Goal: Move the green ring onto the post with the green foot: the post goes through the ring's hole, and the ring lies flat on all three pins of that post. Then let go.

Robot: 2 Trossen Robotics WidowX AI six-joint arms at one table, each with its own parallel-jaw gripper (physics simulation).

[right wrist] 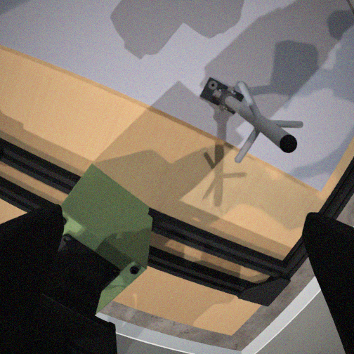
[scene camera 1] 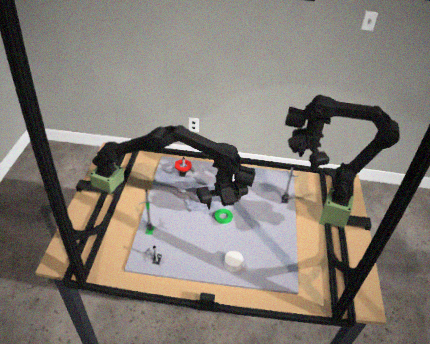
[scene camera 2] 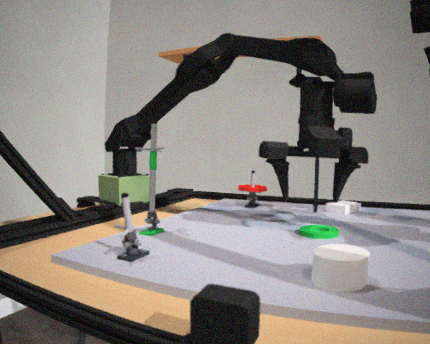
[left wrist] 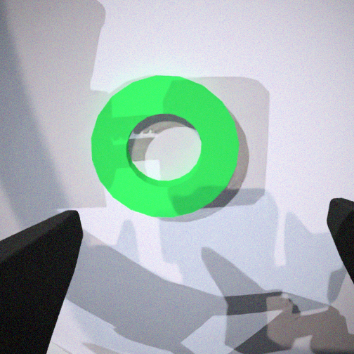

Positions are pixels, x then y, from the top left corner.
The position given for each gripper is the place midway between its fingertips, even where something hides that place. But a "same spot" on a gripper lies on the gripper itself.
Labels:
The left gripper shows in scene camera 1 [220,206], in scene camera 2 and in the left wrist view; in the right wrist view it is out of frame. One and the same spot on a grey mat: [left wrist: 258,262] is [scene camera 2: 280,224]. The same spot on the left gripper: [left wrist: 46,253] is [scene camera 2: 336,188].

